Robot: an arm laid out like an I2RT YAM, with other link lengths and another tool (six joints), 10 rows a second.
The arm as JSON. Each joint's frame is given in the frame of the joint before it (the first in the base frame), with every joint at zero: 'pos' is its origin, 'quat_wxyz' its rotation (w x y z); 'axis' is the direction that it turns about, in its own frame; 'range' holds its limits. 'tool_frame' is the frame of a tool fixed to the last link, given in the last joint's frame.
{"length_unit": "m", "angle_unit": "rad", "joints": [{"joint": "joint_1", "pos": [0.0, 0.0, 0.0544], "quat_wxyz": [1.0, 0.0, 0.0, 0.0], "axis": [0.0, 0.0, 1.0], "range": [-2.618, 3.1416]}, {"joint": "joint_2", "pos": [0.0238, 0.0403, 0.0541], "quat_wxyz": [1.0, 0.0, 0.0, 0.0], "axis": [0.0, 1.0, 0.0], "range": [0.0, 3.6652]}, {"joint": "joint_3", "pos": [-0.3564, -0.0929, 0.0], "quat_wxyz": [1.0, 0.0, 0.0, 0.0], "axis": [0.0, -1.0, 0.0], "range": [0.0, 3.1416]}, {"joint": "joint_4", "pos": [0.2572, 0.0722, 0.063], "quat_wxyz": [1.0, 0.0, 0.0, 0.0], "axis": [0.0, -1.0, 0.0], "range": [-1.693, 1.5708]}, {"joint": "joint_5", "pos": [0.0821, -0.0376, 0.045], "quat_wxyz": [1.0, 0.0, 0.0, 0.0], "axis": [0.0, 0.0, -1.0], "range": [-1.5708, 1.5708]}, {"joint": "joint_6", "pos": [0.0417, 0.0, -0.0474], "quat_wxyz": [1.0, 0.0, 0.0, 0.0], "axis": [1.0, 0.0, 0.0], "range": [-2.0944, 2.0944]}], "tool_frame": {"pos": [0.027, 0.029, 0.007], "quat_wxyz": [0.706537, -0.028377, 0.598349, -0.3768]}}
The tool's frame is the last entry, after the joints.
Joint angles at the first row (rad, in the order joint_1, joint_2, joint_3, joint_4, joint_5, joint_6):
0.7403, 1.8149, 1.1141, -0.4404, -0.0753, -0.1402
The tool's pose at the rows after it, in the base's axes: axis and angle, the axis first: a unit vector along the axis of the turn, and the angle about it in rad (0 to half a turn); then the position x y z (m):
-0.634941 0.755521 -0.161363 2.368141 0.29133 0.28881 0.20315
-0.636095 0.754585 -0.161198 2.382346 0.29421 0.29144 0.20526
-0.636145 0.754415 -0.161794 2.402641 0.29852 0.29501 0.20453
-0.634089 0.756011 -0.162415 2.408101 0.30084 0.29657 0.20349
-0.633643 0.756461 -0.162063 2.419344 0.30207 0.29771 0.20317
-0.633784 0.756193 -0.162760 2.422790 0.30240 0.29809 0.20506
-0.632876 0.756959 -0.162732 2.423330 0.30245 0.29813 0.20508
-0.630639 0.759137 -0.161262 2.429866 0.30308 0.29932 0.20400
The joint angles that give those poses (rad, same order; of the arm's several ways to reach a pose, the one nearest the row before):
0.7403, 1.8149, 1.1194, -0.4465, -0.0746, -0.1410
0.7403, 1.8263, 1.1477, -0.4778, -0.0746, -0.1413
0.7399, 1.8469, 1.1782, -0.5076, -0.0731, -0.1387
0.7391, 1.8561, 1.1877, -0.5121, -0.0719, -0.1337
0.7391, 1.8637, 1.1995, -0.5270, -0.0723, -0.1307
0.7395, 1.8637, 1.2083, -0.5392, -0.0708, -0.1303
0.7395, 1.8637, 1.2083, -0.5392, -0.0708, -0.1280
0.7403, 1.8694, 1.2125, -0.5426, -0.0731, -0.1204

